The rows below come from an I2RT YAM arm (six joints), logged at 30 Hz.
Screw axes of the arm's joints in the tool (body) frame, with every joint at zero. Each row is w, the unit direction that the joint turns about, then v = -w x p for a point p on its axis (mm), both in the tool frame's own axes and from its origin. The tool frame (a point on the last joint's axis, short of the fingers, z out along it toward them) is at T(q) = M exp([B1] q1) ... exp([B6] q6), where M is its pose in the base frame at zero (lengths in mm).
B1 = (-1, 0, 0, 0, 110.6, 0)
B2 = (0, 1, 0, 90.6, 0, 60)
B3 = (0, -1, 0, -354.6, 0, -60)
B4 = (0, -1, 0, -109.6, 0, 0)
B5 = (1, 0, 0, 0, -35.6, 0)
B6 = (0, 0, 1, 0, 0, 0)
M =
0 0 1 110.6
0 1 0 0
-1 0 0 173.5
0 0 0 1
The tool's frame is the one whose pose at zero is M.
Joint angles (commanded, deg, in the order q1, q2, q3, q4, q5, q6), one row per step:
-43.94, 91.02, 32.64, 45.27, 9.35, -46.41
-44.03, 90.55, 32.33, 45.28, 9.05, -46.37
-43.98, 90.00, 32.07, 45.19, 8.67, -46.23
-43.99, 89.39, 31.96, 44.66, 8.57, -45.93
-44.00, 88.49, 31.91, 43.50, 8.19, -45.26
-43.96, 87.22, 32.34, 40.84, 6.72, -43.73
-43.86, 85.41, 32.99, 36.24, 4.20, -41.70
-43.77, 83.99, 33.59, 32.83, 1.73, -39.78
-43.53, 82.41, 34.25, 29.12, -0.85, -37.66
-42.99, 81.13, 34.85, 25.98, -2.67, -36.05
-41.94, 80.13, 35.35, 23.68, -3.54, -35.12
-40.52, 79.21, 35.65, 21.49, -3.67, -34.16
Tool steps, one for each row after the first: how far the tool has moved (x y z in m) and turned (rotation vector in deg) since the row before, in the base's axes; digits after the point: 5 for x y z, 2 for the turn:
-0.00135, 0.00088, 0.00084, -0.05, -0.20, 0.19
-0.00074, 0.00142, 0.00129, 0.00, -0.31, 0.39
-0.00092, 0.00090, 0.00151, 0.21, -0.23, 0.02
-0.00108, 0.00130, 0.00207, 0.67, -0.36, 0.21
-0.00005, 0.00161, 0.00354, 1.84, -0.72, 1.11
-0.00021, 0.00309, 0.00379, 3.23, -0.41, 2.01
0.00011, 0.00268, 0.00387, 2.73, -0.84, 1.90
0.00025, 0.00370, 0.00449, 3.05, -0.90, 2.02
0.00114, 0.00431, 0.00380, 2.45, -0.50, 1.71
0.00277, 0.00550, 0.00344, 1.44, -0.17, 1.54
0.00317, 0.00695, 0.00215, 1.39, 0.16, 1.19

